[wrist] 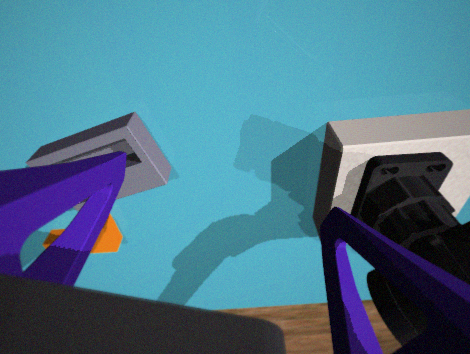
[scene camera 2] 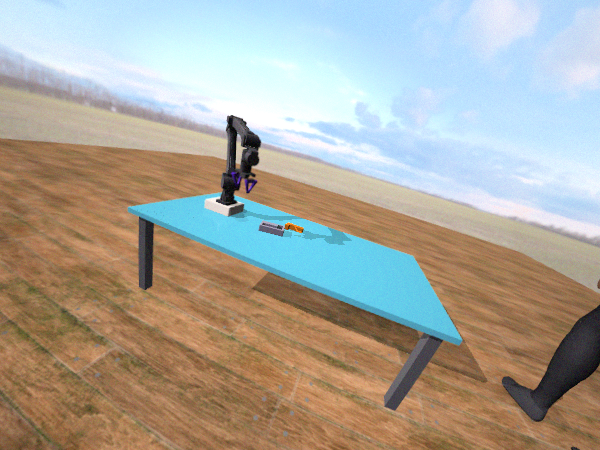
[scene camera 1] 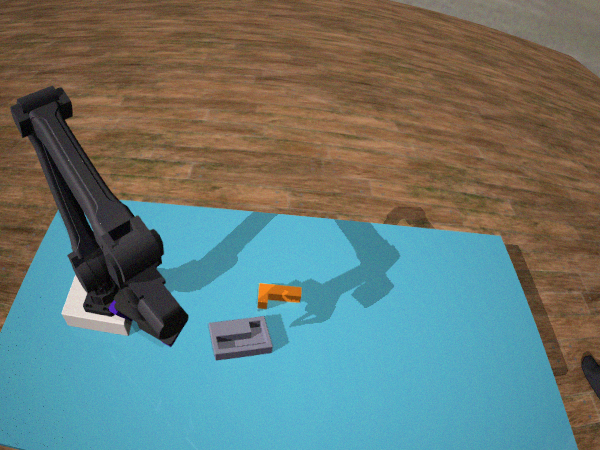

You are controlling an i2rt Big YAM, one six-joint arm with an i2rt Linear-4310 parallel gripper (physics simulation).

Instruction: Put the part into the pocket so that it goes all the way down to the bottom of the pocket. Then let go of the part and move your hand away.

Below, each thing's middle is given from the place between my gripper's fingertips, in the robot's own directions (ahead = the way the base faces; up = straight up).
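The grey pocket block point(scene camera 1: 238, 338) is 120 mm to the left of my hand, 170 mm ahead of it and 190 mm below it; going by their middles, it is the nearest to my hand of the things named here. With respect to the orange L-shaped part point(scene camera 1: 267, 292), my hand is 190 mm above it, 250 mm to the right of it and 260 mm short of it.
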